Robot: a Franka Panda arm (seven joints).
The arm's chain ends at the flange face. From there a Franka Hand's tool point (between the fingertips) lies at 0.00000 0.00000 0.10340 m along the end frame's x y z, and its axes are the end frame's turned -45 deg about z.
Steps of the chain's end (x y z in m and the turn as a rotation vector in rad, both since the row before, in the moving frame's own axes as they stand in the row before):
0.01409 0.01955 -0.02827 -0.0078 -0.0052 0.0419
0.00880 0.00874 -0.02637 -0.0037 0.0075 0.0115
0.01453 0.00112 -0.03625 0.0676 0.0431 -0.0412
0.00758 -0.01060 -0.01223 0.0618 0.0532 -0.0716
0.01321 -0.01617 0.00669 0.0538 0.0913 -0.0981
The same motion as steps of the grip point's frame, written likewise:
-0.00481 0.02396 -0.02827 -0.0018 -0.0092 0.0419
0.00032 0.01322 -0.02637 -0.0079 0.0027 0.0115
0.01753 0.00911 -0.03658 0.0173 0.0783 -0.0412
0.02122 -0.00306 -0.01257 0.0061 0.0813 -0.0716
0.03148 0.00012 0.00611 -0.0265 0.1026 -0.0981

